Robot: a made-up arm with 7 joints.
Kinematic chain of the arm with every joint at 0, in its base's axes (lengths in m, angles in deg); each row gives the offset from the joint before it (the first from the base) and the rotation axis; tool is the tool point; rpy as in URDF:
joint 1: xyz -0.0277 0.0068 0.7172 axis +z
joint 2: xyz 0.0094 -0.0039 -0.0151 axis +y
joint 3: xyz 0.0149 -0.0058 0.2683 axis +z
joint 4: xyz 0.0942 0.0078 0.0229 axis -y
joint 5: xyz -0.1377 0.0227 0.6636 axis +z
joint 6: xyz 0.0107 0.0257 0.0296 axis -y
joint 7: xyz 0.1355 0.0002 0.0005 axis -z
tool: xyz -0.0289 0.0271 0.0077 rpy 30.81 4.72 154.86
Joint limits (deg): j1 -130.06..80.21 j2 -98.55..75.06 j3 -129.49..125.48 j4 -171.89..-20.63 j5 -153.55..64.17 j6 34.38..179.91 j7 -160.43..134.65
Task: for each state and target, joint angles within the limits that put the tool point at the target. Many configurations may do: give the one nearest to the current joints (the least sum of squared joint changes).
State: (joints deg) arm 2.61 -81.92 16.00 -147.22 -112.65 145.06 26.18
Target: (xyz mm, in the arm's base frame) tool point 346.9 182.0 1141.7
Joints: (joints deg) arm 0.80 -89.45 11.23 -154.15 -115.09 150.08 25.17
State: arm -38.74 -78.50 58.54 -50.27 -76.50 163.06 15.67
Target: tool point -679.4 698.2 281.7
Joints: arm -19.83 -98.55 108.87 -42.85 -70.08 153.54 21.95
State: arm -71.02 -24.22 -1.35 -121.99 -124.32 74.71 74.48
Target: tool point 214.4 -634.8 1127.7
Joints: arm -68.41 -50.87 2.89 -137.46 -121.51 74.63 69.10
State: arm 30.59 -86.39 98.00 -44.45 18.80 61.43 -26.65
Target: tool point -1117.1 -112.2 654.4
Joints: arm 27.66 -86.75 95.49 -33.27 23.61 76.06 -16.76
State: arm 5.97 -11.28 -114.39 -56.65 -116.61 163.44 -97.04
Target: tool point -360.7 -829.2 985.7
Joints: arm 13.04 -29.92 -122.63 -80.31 -119.42 160.73 -96.96
